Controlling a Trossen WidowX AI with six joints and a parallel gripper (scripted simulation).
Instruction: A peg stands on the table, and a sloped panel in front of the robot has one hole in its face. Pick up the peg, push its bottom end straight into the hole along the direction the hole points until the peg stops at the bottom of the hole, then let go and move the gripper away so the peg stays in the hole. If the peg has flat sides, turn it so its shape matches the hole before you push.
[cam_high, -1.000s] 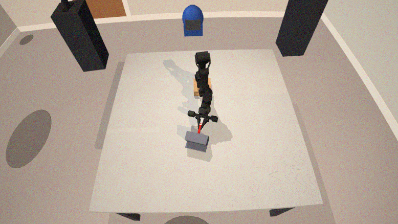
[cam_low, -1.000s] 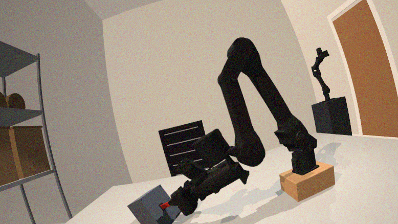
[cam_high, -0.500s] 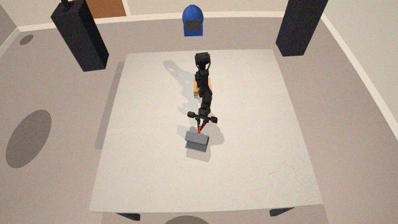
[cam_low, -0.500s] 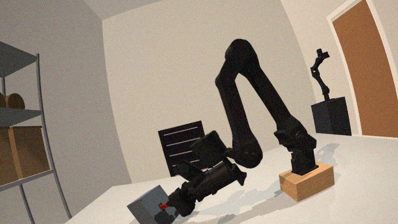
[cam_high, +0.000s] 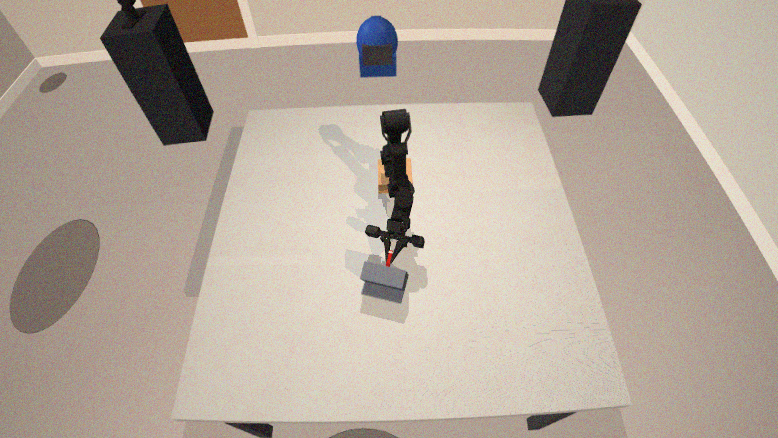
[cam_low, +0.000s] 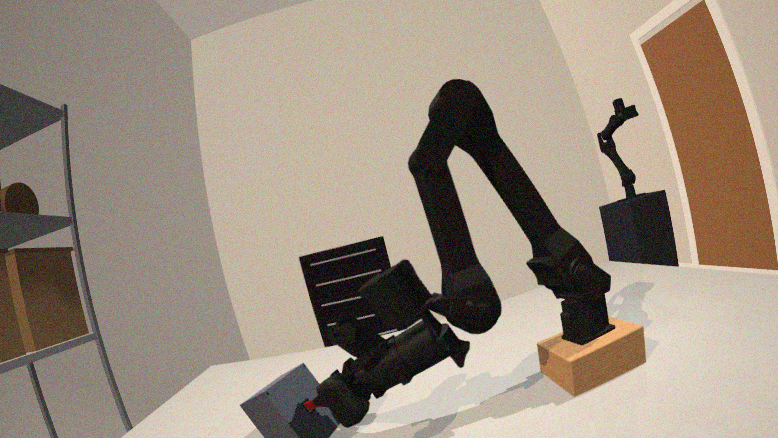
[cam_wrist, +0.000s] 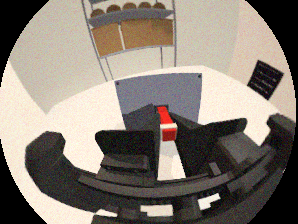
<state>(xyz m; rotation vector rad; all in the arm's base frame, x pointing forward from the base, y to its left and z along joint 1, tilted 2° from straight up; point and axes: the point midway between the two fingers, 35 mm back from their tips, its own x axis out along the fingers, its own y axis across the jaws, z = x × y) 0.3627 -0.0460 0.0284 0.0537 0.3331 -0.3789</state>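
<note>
My gripper tip is now 4 cm short of the grey sloped panel, 2 cm above it and 1 cm to the left of it. Also, from my gripper tip: red peg: 1 cm to the left, 1 cm behind.
</note>
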